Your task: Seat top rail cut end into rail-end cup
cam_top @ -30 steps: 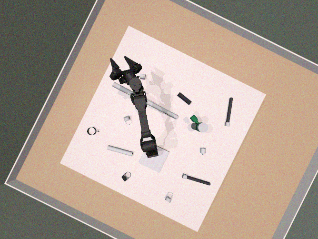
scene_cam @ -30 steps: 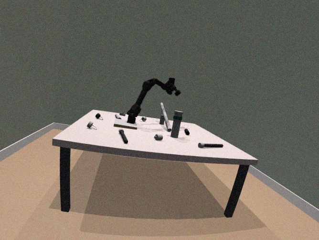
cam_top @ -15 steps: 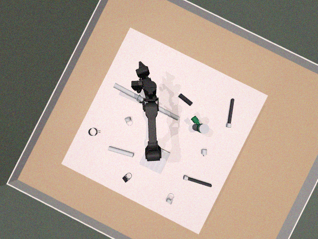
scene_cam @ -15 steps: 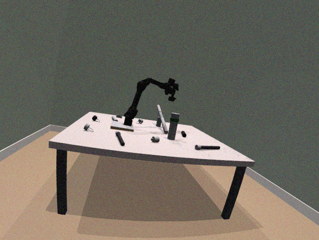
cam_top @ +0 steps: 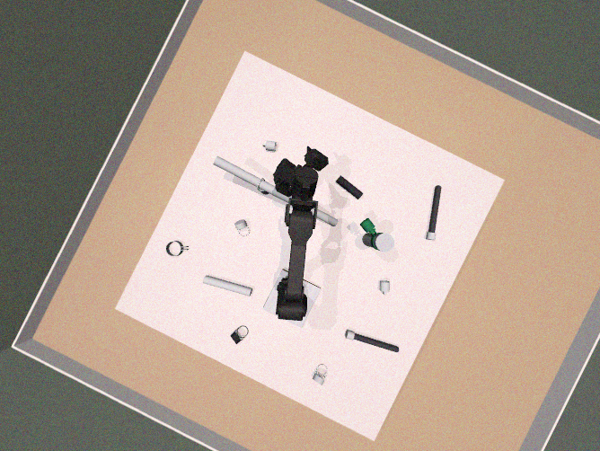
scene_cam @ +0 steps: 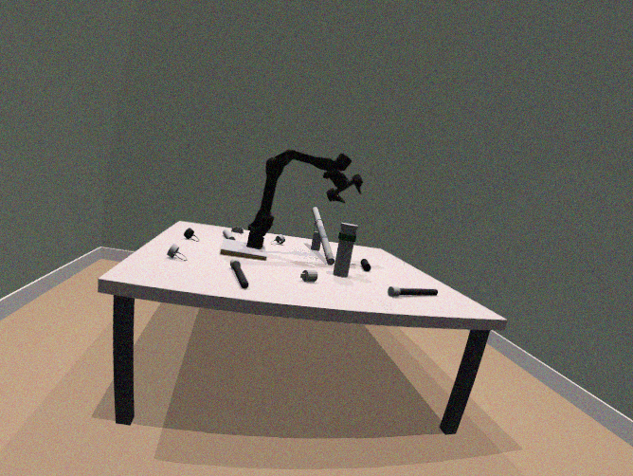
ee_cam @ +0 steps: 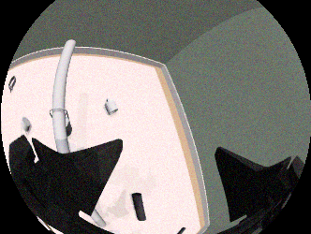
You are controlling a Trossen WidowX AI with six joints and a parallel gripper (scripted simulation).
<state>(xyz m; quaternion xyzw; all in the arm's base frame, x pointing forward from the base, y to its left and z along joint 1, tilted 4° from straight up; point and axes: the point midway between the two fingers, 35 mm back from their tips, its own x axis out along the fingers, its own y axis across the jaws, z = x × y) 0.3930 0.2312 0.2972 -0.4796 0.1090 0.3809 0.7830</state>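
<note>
The green rail-end cup is 35 cm to the right of my gripper tip, 15 cm below it and 4 cm behind it. The rest, counted from my gripper tip: short grey pipe (58 cm behind, 28 cm below, 1 cm to the right); then short dark cylinder (28 cm below, 21 cm to the right, 8 cm ahead).
</note>
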